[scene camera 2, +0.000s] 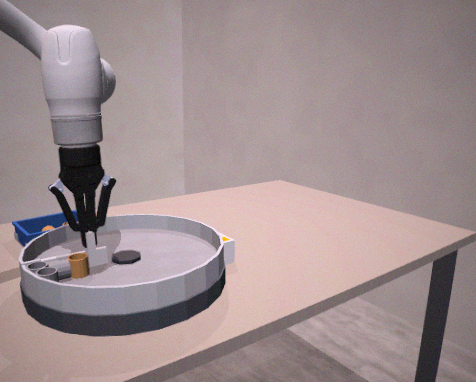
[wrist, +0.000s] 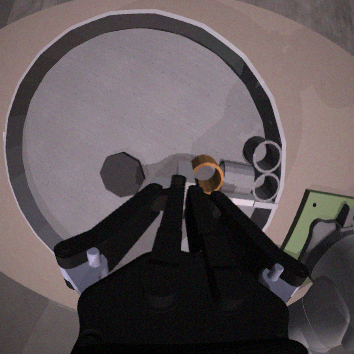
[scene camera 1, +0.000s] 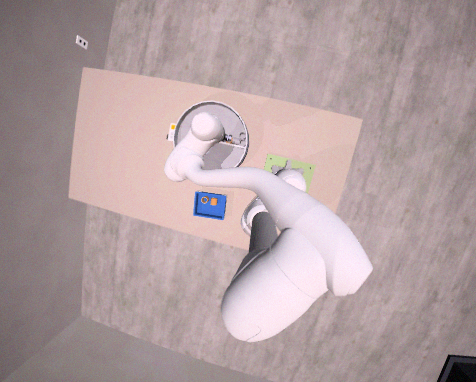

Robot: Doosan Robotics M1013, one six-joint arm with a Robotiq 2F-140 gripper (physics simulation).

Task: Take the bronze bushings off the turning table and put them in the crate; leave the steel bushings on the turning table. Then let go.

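Places are measured from the arm's base along level axes (x left, y back, z up), in millimetres.
Pixels of known places: gripper, fingertip midpoint: [scene camera 2: 91, 261] [wrist: 182, 171] [scene camera 1: 224, 139]; arm's base at its link origin: [wrist: 325, 246].
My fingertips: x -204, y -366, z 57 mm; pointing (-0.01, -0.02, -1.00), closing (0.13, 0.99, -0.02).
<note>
Ahead of a thing's pixels: the offset from my fingertips to its top centre. "spot": to the spot under its first point.
One bronze bushing @(dx +2, dy +27, dz +18 mm) [scene camera 2: 79, 267] [wrist: 202, 160] stands upright on the turning table [scene camera 1: 210, 102] [scene camera 2: 125, 299] [wrist: 125, 75], beside the white divider's upright plate. Next to it a steel bushing @(dx +7, dy +65, dz +17 mm) [scene camera 2: 64, 270] [wrist: 238, 176] lies on its side. Two steel bushings stand upright near the rim, one @(dx -26, dy +98, dz +17 mm) [wrist: 249, 149] farther from the divider and one @(dx +12, dy +103, dz +17 mm) [wrist: 266, 174] close to it. My gripper [scene camera 2: 89, 244] [wrist: 182, 171] is shut and empty, low over the turning table beside the bronze bushing; the arm hides it in scene camera 1. The blue crate @(dx +390, dy -61, dz -24 mm) [scene camera 1: 210, 213] [scene camera 2: 22, 232] holds two bronze bushings, one upright, one apparently lying.
A dark octagonal disc @(dx +12, dy -83, dz -13 mm) [scene camera 2: 126, 257] [wrist: 122, 174] lies at the turning table's middle. The divider @(spot: dx +33, dy +73, dz +16 mm) [wrist: 241, 202] runs from there to the rim. A white box with a yellow mark @(spot: dx -22, dy -315, dz -15 mm) [scene camera 1: 172, 131] [scene camera 2: 228, 248] adjoins the outer wall. A green plate [scene camera 1: 310, 165] [wrist: 303, 220] lies beside the arm's base.
</note>
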